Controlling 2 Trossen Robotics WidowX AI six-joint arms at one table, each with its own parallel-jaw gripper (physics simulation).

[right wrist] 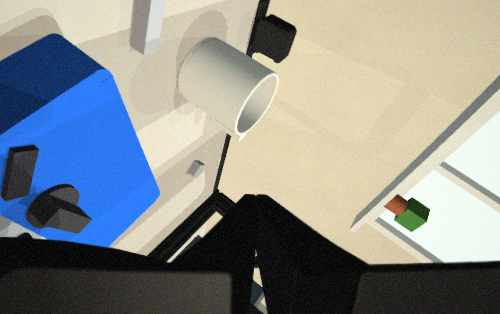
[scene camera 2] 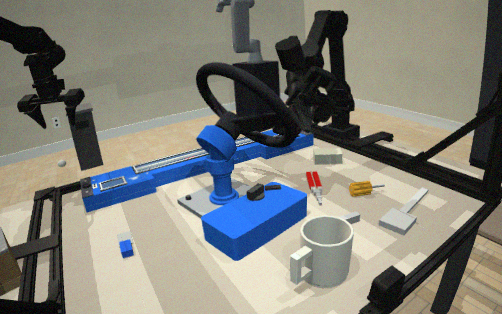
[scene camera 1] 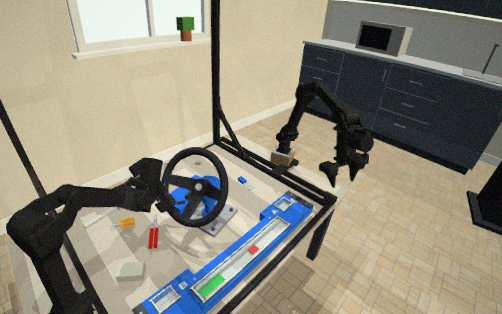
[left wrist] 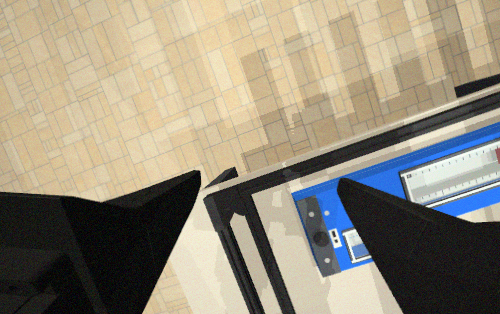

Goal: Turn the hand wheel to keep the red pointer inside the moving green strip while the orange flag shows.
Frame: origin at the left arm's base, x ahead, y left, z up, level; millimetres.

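Seen in the pictures: left gripper, fingertip midpoint: [scene camera 2: 59, 126] [scene camera 1: 342, 184] [left wrist: 269, 180]; right gripper, fingertip midpoint: [right wrist: 254, 205] [scene camera 2: 307, 131]; left arm's base, origin of the base link: [scene camera 1: 283, 150]; right arm's base, origin of the base link: [scene camera 2: 340, 125].
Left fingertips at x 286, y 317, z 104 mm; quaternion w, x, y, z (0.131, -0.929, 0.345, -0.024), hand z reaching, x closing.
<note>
Offsets run from my left fingertips to a thing's top centre. "*": to the spot under its first point.
The black hand wheel [scene camera 1: 223, 184] [scene camera 2: 243, 78] stands tilted on a blue column @(dx +203, dy -445, dz +3 mm) [scene camera 2: 220, 168] in the middle of the table. My right gripper [scene camera 1: 163, 202] [scene camera 2: 302, 116] [right wrist: 254, 205] is shut and empty, and rests against the wheel's rim on its lower left side in scene camera 1. On the long blue gauge @(* dx +79, dy -145, dz -144 mm) [scene camera 1: 293, 212] the red pointer @(* dx +308, dy -214, dz -144 mm) [scene camera 1: 253, 249] sits near the middle. The green strip @(* dx +479, dy -267, dz -144 mm) [scene camera 1: 212, 285] lies apart from it, near the B end. I see no orange flag. My left gripper [scene camera 1: 342, 176] [left wrist: 269, 180] is open and empty, hanging above the table's right corner.
A grey mug @(* dx +108, dy -769, dz -105 mm) [scene camera 2: 327, 249] [right wrist: 227, 85], red pliers @(dx +385, dy -584, dz -174 mm) [scene camera 1: 153, 237] [scene camera 2: 314, 182], a yellow screwdriver @(dx +430, dy -702, dz -152 mm) [scene camera 1: 125, 222] [scene camera 2: 360, 187], a grey block @(dx +556, dy -524, dz -154 mm) [scene camera 1: 131, 270] [scene camera 2: 327, 155] and a small blue block @(dx -30, dy -407, dz -168 mm) [scene camera 1: 242, 179] [scene camera 2: 126, 248] lie on the table. A blue box [scene camera 2: 256, 224] stands by the column. A black frame post [scene camera 1: 215, 78] rises behind.
</note>
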